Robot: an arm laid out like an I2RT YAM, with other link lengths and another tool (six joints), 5 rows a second.
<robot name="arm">
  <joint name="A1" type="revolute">
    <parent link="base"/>
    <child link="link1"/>
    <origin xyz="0 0 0.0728"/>
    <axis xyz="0 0 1"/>
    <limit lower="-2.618" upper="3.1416"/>
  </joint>
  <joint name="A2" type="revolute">
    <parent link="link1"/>
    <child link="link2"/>
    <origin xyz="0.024 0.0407 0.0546"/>
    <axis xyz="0 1 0"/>
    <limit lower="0" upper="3.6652"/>
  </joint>
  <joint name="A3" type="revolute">
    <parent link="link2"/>
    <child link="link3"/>
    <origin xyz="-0.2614 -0.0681 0"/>
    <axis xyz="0 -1 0"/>
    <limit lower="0" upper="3.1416"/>
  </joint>
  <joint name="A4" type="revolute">
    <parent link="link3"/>
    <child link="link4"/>
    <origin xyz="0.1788 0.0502 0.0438"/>
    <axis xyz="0 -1 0"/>
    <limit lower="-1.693" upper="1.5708"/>
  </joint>
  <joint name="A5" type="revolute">
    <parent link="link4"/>
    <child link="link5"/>
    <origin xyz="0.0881 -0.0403 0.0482"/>
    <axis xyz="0 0 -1"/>
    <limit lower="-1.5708" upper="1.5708"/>
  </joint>
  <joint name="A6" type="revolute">
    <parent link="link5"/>
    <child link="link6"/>
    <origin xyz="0.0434 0 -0.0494"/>
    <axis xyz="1 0 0"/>
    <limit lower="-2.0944" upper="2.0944"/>
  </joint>
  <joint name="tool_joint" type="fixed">
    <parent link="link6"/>
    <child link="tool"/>
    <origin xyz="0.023 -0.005 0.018" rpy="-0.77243 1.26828 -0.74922"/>
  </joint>
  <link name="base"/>
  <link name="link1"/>
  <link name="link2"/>
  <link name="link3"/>
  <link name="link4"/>
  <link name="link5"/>
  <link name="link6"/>
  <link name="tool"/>
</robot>
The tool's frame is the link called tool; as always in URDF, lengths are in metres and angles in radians.
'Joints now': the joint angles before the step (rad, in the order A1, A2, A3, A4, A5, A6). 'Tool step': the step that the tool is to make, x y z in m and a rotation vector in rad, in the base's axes. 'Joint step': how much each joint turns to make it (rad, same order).
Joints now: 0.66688, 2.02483, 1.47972, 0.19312, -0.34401, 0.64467
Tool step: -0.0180, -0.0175, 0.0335, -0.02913, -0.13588, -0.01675
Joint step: -0.00111, -0.12701, -0.06554, -0.00449, 0.04883, -0.10147
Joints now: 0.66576, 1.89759, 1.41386, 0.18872, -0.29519, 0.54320
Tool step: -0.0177, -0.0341, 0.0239, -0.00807, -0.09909, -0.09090
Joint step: -0.02776, -0.14823, -0.12472, 0.03791, 0.07835, -0.04929
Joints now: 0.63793, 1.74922, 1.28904, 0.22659, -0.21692, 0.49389
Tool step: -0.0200, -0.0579, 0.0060, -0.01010, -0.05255, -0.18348
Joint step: -0.07648, -0.18211, -0.20363, 0.05691, 0.11266, -0.01433
